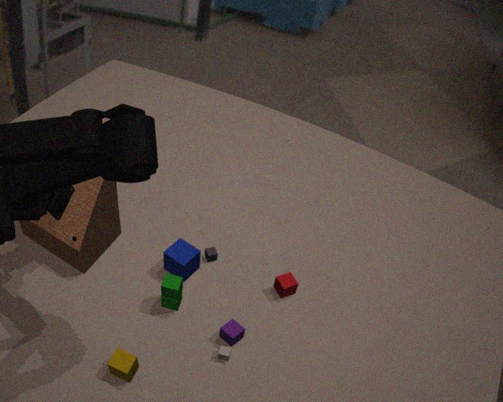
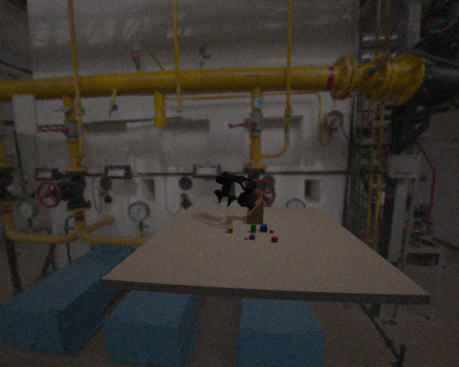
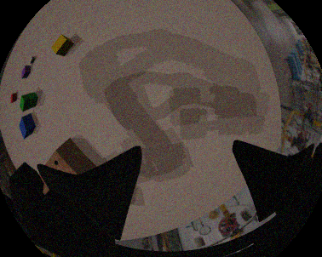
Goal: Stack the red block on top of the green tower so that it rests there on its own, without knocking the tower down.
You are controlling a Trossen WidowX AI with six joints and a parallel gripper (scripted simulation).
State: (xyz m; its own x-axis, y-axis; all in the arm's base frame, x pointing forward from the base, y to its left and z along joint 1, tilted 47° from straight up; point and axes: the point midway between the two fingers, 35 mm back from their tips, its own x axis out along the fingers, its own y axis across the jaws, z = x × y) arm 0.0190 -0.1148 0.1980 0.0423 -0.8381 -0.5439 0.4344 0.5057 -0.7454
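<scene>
The yellow block is 25 cm ahead of my gripper tip, 10 cm to the left of it and 11 cm below it. From my gripper tip the other things lie so: small white cube (35 cm ahead, 22 cm to the left, 12 cm below); then purple block (34 cm ahead, 26 cm to the left, 11 cm below); then blue block (19 cm ahead, 32 cm to the left, 10 cm below).
</scene>
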